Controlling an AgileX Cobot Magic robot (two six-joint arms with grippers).
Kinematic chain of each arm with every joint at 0, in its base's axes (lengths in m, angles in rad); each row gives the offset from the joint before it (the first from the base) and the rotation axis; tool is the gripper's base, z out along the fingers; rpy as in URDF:
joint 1: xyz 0 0 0.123 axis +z
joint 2: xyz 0 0 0 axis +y
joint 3: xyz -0.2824 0 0.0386 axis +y
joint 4: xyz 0.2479 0 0.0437 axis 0.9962 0 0.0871
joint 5: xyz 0 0 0 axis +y
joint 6: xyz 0.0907 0 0.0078 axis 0.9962 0 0.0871
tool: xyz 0 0 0 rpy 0 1.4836 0
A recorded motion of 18 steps. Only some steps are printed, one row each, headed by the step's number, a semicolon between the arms.
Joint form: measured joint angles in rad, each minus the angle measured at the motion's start. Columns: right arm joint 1, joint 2, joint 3, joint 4, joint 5, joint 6; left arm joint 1, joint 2, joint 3, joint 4, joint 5, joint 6.
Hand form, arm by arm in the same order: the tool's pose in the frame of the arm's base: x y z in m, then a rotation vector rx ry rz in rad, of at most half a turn. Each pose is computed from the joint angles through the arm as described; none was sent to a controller.
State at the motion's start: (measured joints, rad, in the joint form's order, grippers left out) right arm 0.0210 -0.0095 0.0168 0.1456 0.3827 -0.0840; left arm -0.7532 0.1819 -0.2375 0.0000 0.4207 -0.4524
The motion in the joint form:
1: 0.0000 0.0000 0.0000 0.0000 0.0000 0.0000; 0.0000 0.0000 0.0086 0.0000 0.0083 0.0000
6: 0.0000 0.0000 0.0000 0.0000 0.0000 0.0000; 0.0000 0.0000 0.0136 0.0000 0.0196 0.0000
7: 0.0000 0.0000 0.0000 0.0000 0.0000 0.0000; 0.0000 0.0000 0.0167 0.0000 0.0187 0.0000
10: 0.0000 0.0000 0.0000 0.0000 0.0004 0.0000; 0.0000 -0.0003 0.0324 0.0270 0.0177 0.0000
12: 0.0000 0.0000 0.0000 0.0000 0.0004 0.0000; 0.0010 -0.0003 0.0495 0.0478 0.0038 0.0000
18: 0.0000 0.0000 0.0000 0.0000 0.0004 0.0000; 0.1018 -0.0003 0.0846 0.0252 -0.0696 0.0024
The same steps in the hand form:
1: 0.0522 0.0060 0.1739 -0.0092 1.8707 0.1005; 0.0451 -0.0423 0.2408 0.2923 1.9286 -0.8200
6: 0.0522 0.0060 0.1739 -0.0092 1.8707 0.1005; 0.0450 -0.0422 0.2381 0.2947 1.9449 -0.8129
7: 0.0522 0.0060 0.1739 -0.0092 1.8707 0.1005; 0.0451 -0.0423 0.2372 0.2951 1.9470 -0.8119
10: 0.0522 0.0061 0.1739 -0.0092 1.8711 0.1005; 0.0461 -0.0418 0.2321 0.3122 1.9530 -0.7795
12: 0.0522 0.0061 0.1739 -0.0092 1.8711 0.1005; 0.0471 -0.0417 0.2276 0.3239 1.9496 -0.7578
18: 0.0522 0.0061 0.1739 -0.0092 1.8711 0.1005; 0.0525 -0.0390 0.2222 0.2105 1.9179 -0.7287

